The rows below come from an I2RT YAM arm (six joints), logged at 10 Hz.
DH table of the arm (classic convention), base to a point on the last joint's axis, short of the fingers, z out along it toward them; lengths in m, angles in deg. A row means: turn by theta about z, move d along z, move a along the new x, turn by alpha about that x. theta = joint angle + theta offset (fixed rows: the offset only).
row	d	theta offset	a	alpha
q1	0.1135	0	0.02	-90
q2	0	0	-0.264	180
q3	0	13.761	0.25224	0
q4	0	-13.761	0.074	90
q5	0	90	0	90
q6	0.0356	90	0	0
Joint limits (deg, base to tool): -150..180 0..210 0..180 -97..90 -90..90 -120..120
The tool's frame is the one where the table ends.
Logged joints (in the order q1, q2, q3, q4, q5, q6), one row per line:
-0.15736 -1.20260 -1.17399 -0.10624 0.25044 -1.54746
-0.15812 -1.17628 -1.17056 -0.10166 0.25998 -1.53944
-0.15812 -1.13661 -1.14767 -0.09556 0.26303 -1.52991
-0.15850 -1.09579 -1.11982 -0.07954 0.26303 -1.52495
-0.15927 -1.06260 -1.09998 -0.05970 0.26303 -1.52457
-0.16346 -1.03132 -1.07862 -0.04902 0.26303 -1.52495
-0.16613 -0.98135 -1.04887 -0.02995 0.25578 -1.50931
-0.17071 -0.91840 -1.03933 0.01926 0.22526 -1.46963
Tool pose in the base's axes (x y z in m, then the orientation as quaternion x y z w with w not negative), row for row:
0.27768 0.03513 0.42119 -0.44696 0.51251 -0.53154 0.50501
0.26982 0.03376 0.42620 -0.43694 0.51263 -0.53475 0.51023
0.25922 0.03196 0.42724 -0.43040 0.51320 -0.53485 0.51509
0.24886 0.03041 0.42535 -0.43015 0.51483 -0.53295 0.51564
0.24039 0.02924 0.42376 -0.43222 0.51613 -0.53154 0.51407
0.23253 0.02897 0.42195 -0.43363 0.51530 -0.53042 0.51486
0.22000 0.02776 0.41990 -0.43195 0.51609 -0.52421 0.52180
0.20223 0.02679 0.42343 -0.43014 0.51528 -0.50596 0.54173
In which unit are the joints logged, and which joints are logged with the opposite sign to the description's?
The joints are logged in radians. Opposite sign: q1, q2, q3, q4.
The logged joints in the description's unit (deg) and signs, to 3 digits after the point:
9.016 68.904 67.265 6.087 14.349 -88.663
9.060 67.396 67.068 5.825 14.896 -88.203
9.060 65.123 65.757 5.475 15.071 -87.657
9.081 62.784 64.161 4.557 15.071 -87.373
9.125 60.882 63.024 3.421 15.071 -87.351
9.366 59.090 61.800 2.809 15.071 -87.373
9.519 56.227 60.096 1.716 14.655 -86.477
9.781 52.620 59.549 -1.104 12.906 -84.204

